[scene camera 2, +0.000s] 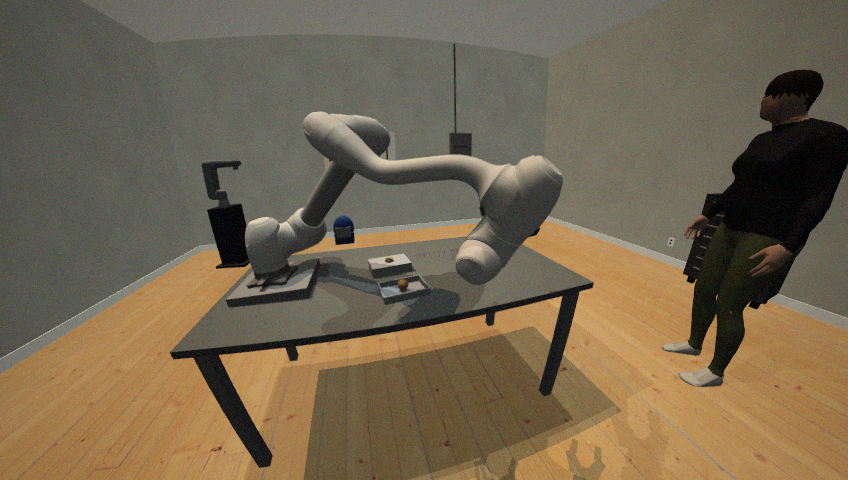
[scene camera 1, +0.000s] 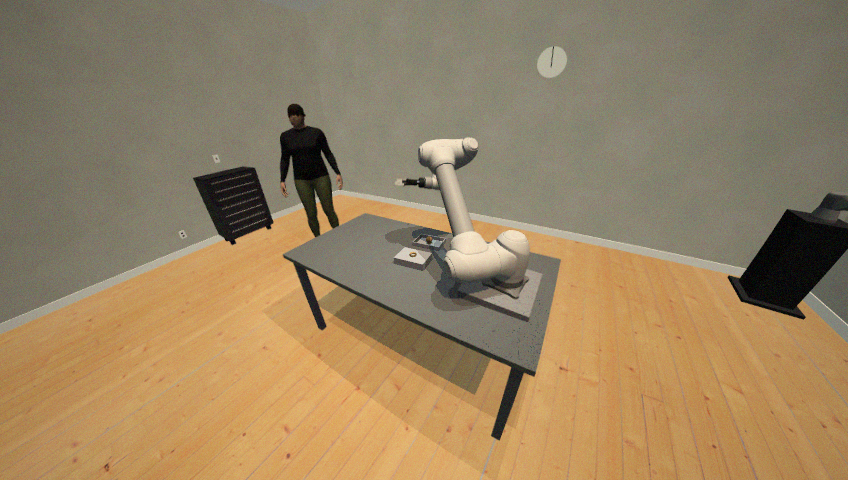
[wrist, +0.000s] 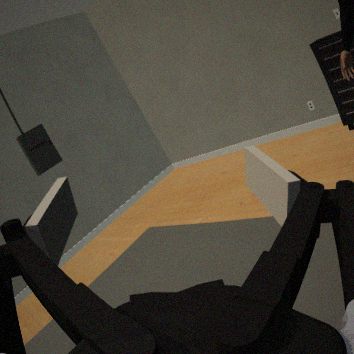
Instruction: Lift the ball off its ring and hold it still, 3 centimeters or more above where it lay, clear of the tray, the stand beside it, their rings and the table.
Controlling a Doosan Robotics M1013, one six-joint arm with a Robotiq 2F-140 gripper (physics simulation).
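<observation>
The orange-brown ball [scene camera 1: 429,240] [scene camera 2: 402,284] sits inside the shallow open tray [scene camera 1: 425,246] [scene camera 2: 405,296] on the table; its own ring cannot be made out under it. Beside the tray is the white block-shaped stand [scene camera 1: 409,262] [scene camera 2: 390,270], with a small brownish ring on its top. My gripper [scene camera 1: 399,182] [wrist: 158,180] is wide open, with its two pale pads far apart and no object between them. It is high above the table, well away from the ball, and points sideways towards the room. In the scene camera 2 view the arm's wrist hides it.
The arm stands on a base plate [scene camera 1: 526,311] [scene camera 2: 238,298] on the grey table [scene camera 1: 357,267] [scene camera 2: 285,327]. A person [scene camera 1: 306,154] [scene camera 2: 779,172] stands off the table's far end from the base. A dark drawer cabinet [scene camera 1: 235,202] [wrist: 332,75] is by the wall.
</observation>
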